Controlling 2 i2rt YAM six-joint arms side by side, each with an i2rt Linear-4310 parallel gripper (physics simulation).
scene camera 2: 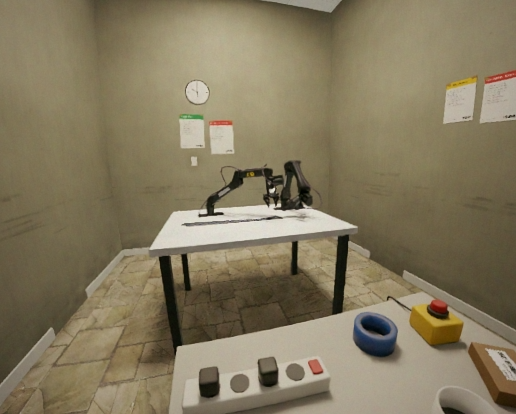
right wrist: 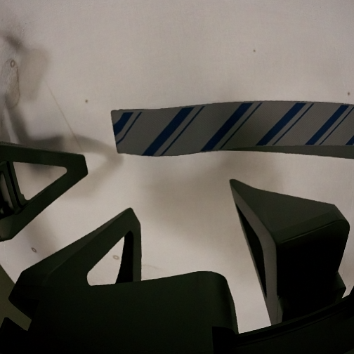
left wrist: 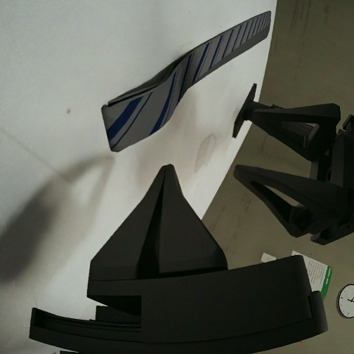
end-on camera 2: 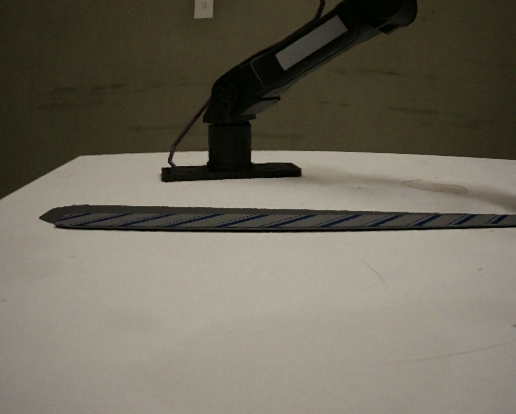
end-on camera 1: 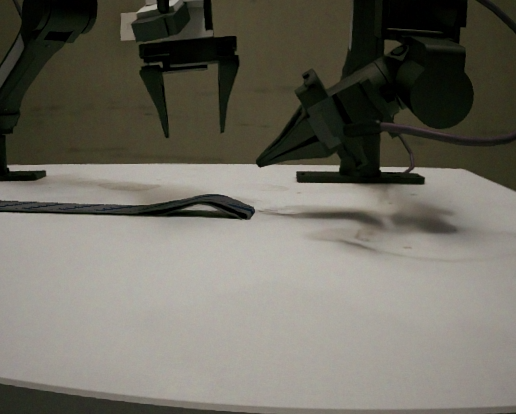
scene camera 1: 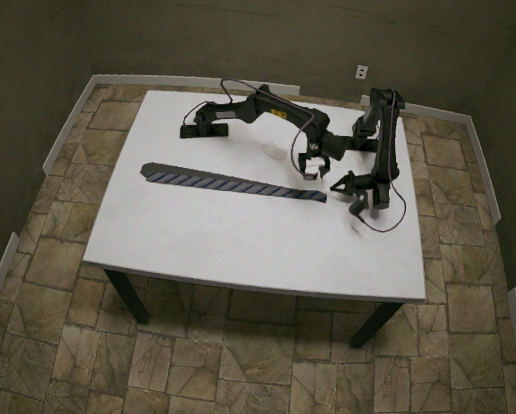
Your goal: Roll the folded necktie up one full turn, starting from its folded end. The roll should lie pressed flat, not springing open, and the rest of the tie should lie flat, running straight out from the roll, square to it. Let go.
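The folded grey necktie with blue stripes (scene camera 1: 235,186) (scene camera 2: 230,221) (end-on camera 1: 100,207) (end-on camera 2: 250,221) (left wrist: 145,110) (right wrist: 200,127) lies nearly straight across the table. Its pointed end is at the left in scene camera 1. Near its right end it bows up in a low hump, with a gap beneath in end-on camera 1, and the end edge touches the table. No roll shows. My left gripper (scene camera 1: 332,189) (end-on camera 1: 259,164) (left wrist: 169,171) is shut and empty, just beyond and above that end. My right gripper (scene camera 1: 316,176) (end-on camera 1: 195,134) (right wrist: 181,203) is open and empty, above and behind the hump.
The white table (scene camera 1: 225,250) (end-on camera 1: 225,325) carries both arm bases at its back edge. In scene camera 2, a nearer table (scene camera 2: 320,345) bears a power strip (scene camera 2: 255,387), a blue ring (scene camera 2: 375,345), a yellow box with a red button (scene camera 2: 435,327) and a brown box (scene camera 2: 490,370).
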